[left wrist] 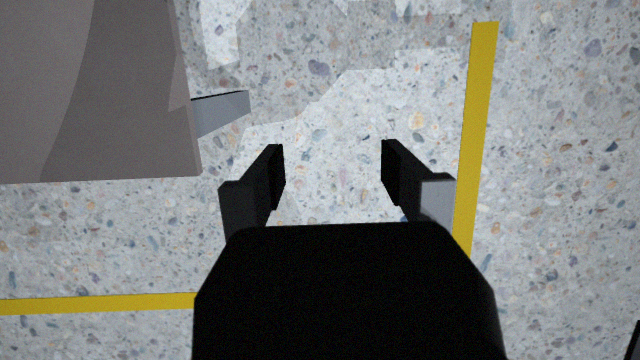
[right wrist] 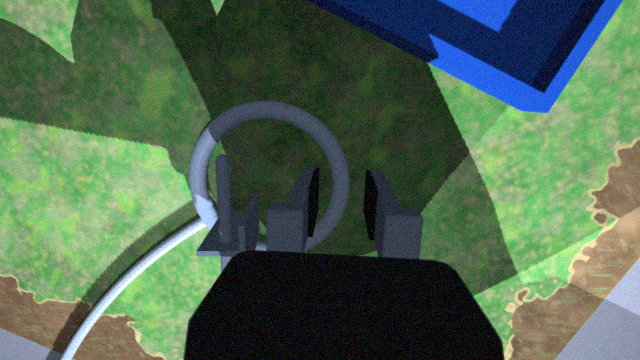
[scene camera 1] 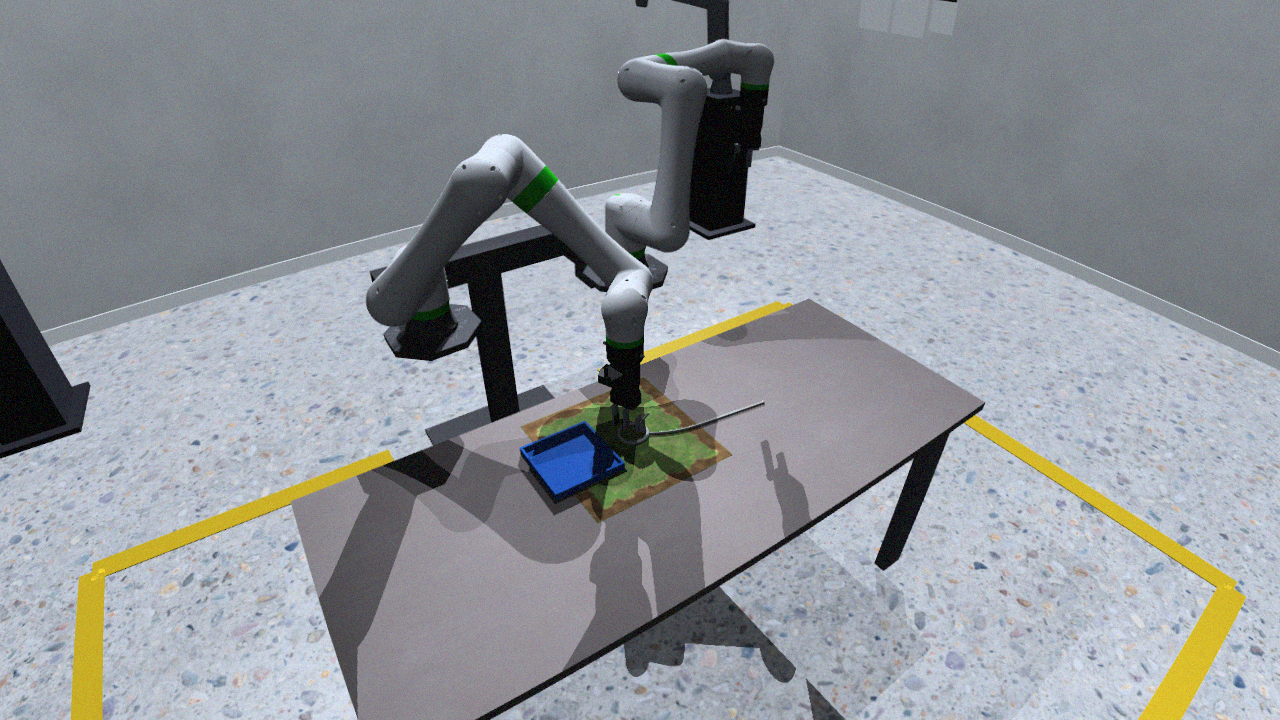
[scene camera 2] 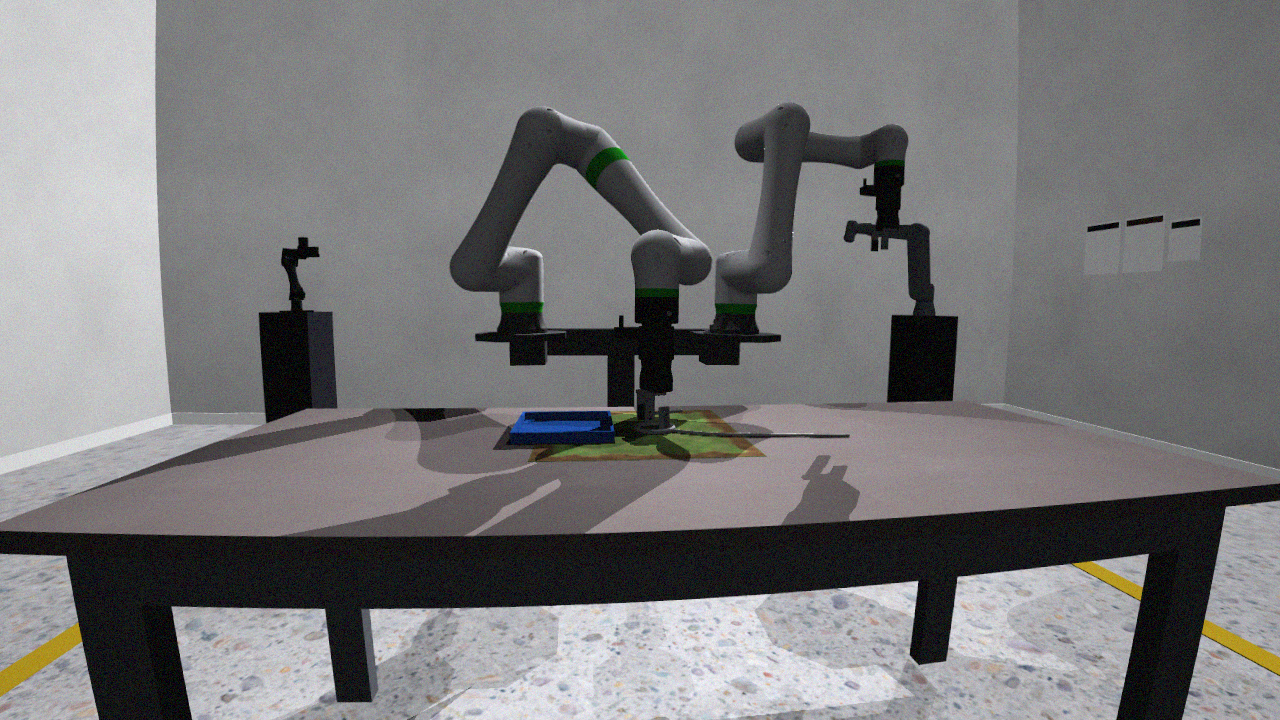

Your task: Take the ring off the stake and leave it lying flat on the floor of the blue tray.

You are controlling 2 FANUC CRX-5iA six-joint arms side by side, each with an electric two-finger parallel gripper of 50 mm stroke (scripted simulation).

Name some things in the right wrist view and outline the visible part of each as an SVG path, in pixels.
My right gripper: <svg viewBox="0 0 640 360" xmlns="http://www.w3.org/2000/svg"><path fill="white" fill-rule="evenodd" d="M183 360L505 360L501 338L456 270L443 262L419 259L424 218L417 209L403 209L381 170L366 170L363 210L369 240L375 241L378 257L305 253L307 238L313 236L319 198L319 168L309 167L303 168L286 202L272 202L266 210L267 251L243 251L233 256L189 319Z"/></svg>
A blue tray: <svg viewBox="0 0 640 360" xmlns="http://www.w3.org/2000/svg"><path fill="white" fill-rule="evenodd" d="M308 0L520 111L541 113L549 112L623 1Z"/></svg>
